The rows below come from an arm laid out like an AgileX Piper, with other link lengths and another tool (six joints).
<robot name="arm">
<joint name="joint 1" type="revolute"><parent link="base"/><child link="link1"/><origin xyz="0 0 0.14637"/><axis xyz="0 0 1"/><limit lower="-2.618" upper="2.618"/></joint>
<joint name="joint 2" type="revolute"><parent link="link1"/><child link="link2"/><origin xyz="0 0 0"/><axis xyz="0 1 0"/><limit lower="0" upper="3.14"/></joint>
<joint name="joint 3" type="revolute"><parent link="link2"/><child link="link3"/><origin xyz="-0.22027 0 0.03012"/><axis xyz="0 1 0"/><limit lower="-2.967" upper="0"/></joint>
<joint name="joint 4" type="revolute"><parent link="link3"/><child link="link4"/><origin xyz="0.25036 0 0.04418"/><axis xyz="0.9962 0 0.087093"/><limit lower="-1.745" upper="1.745"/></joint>
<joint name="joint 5" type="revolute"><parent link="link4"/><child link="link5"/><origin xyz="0 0 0"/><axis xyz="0 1 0"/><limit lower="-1.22" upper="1.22"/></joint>
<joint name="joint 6" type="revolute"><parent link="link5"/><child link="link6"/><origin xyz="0.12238 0 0.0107"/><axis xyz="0.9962 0 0.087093"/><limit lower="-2.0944" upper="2.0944"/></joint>
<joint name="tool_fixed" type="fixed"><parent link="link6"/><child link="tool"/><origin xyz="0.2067 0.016 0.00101" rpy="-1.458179 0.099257 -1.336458"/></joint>
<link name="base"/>
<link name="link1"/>
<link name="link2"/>
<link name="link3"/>
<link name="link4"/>
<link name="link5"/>
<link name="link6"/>
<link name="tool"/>
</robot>
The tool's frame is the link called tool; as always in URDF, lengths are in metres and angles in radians.
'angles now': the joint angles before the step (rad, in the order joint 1, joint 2, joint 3, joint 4, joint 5, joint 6). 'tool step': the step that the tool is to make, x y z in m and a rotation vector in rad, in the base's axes. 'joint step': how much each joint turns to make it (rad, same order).
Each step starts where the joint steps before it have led.
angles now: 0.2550, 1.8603, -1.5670, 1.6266, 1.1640, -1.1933
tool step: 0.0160, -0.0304, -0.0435, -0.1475, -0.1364, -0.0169
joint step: -0.0724, -0.0001, -0.0001, -0.1389, 0.0172, -0.1097
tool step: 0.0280, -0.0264, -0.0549, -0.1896, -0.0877, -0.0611
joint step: -0.0200, 0.0003, -0.0002, -0.1710, -0.0894, -0.0434
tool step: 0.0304, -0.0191, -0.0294, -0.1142, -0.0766, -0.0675
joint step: 0.0022, 0.0058, 0.0004, -0.0888, -0.1085, -0.0379
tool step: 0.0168, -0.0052, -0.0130, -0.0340, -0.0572, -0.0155
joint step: 0.0015, 0.0268, 0.0000, 0.0072, -0.0505, -0.0788
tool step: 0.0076, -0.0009, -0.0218, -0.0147, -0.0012, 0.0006
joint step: -0.0002, 0.0505, 0.0001, 0.0202, -0.0187, -0.0574
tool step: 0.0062, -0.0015, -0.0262, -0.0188, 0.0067, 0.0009
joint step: 0.0000, 0.0567, -0.0005, 0.0169, -0.0184, -0.0546
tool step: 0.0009, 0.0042, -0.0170, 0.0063, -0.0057, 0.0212
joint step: 0.0002, 0.0523, 0.0003, 0.0474, 0.0046, -0.0804
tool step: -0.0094, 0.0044, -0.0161, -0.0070, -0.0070, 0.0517
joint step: -0.0002, 0.0399, -0.0002, 0.0136, 0.0318, -0.0690
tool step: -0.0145, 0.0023, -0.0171, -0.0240, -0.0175, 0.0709
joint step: -0.0001, 0.0314, 0.0000, -0.0151, 0.0398, -0.0687
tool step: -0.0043, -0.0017, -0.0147, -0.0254, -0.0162, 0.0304
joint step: 0.0002, 0.0227, 0.0005, -0.0131, 0.0045, -0.0452
